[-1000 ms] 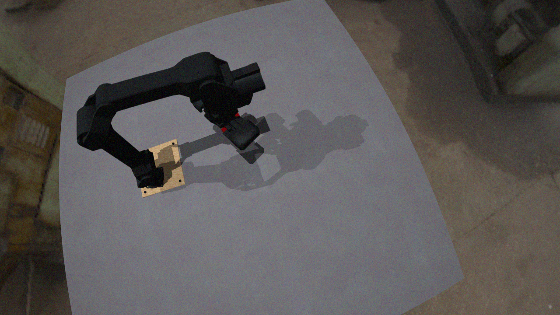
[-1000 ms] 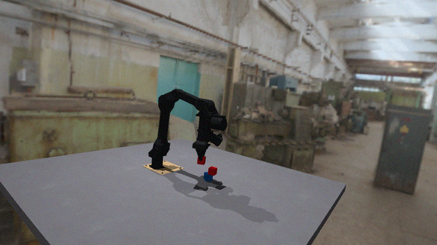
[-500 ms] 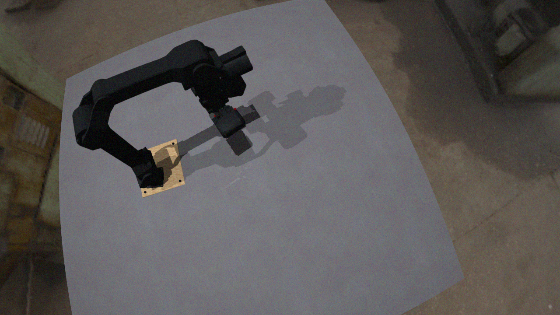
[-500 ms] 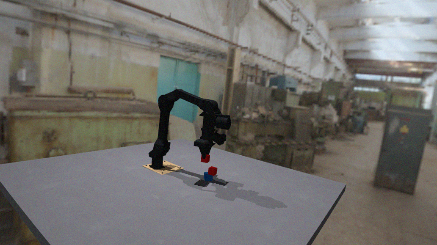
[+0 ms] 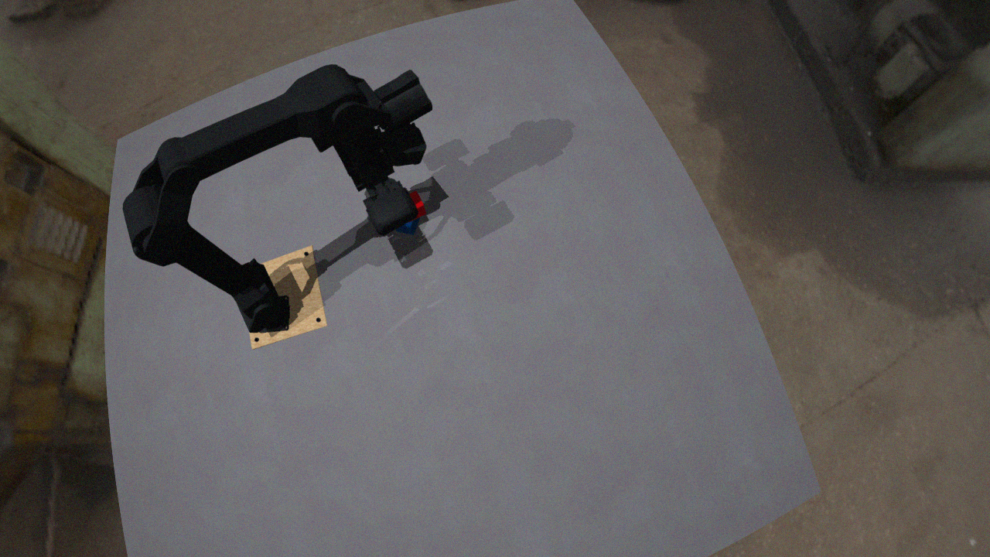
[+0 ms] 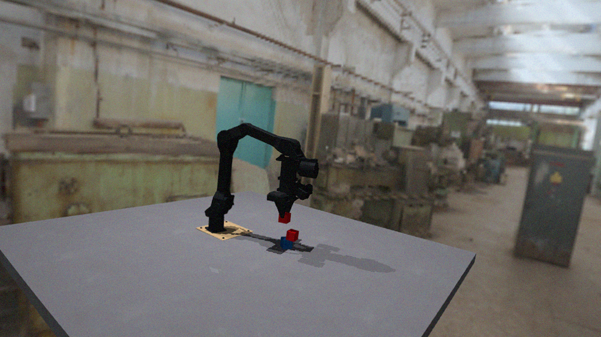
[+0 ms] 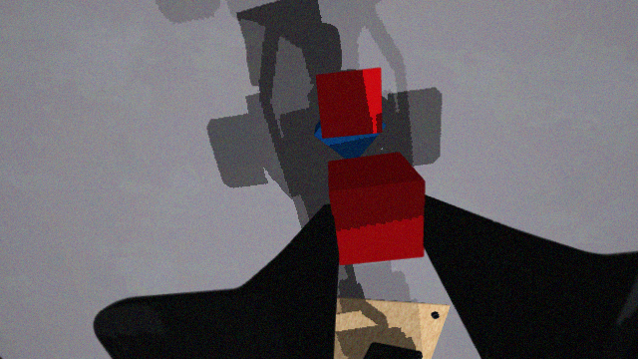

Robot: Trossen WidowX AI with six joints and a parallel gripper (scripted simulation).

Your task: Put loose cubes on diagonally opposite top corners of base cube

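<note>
My gripper tip is 90 mm above the blue cube, 20 mm short of it and 10 mm to the right of it.
</note>
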